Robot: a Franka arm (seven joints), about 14 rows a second.
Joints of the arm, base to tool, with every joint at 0 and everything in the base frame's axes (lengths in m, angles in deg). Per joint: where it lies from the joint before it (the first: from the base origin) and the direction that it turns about. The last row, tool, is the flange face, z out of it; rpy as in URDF.
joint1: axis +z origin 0 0 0.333
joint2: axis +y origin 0 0 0
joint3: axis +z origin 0 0 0.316
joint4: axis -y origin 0.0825 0 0
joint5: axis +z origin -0.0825 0 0.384
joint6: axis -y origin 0 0 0
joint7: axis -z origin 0.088 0 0
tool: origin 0 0 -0.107 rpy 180 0 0
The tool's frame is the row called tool.
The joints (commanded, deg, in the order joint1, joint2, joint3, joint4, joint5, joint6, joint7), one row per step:
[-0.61, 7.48, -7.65, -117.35, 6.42, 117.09, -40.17]
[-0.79, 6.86, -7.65, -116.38, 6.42, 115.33, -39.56]
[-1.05, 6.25, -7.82, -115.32, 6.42, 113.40, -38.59]
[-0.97, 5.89, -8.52, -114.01, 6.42, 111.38, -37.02]
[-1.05, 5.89, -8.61, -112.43, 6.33, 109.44, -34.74]
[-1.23, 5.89, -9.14, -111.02, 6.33, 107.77, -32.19]
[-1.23, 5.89, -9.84, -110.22, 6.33, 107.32, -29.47]
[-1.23, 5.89, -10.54, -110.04, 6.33, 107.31, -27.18]
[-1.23, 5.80, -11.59, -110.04, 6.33, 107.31, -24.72]
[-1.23, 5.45, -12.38, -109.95, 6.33, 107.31, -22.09]
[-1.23, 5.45, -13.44, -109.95, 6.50, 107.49, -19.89]
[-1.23, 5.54, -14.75, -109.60, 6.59, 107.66, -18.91]
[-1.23, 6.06, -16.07, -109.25, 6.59, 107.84, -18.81]
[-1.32, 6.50, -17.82, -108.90, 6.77, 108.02, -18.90]
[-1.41, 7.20, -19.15, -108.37, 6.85, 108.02, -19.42]
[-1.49, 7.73, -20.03, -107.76, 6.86, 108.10, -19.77]
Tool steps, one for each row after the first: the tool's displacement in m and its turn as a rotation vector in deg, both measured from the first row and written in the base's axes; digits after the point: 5 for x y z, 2 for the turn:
[0.00026, -0.00134, 0.01118, 0.14, 0.20, -0.63]
[-0.00005, -0.00502, 0.02285, 0.24, 0.53, -1.85]
[0.00017, -0.01052, 0.03408, 0.19, 1.01, -3.83]
[0.00237, -0.01206, 0.04401, -0.04, 1.59, -6.02]
[0.00337, -0.01868, 0.05310, -0.29, 2.11, -9.08]
[0.00429, -0.02553, 0.05896, -0.70, 2.04, -12.42]
[0.00370, -0.03229, 0.06048, -1.06, 2.12, -15.37]
[0.00155, -0.04225, 0.06154, -1.43, 2.29, -18.85]
[-0.00036, -0.04977, 0.06579, -1.75, 2.13, -22.23]
[-0.00229, -0.05967, 0.06624, -1.94, 2.19, -25.55]
[-0.00369, -0.07226, 0.06866, -2.12, 1.86, -27.88]
[-0.00468, -0.08506, 0.06699, -2.39, 1.84, -29.30]
[-0.00758, -0.10245, 0.06632, -2.52, 1.72, -31.12]
[-0.00897, -0.11602, 0.06431, -2.74, 1.80, -32.03]
[-0.00901, -0.12554, 0.06455, -3.00, 1.58, -32.63]

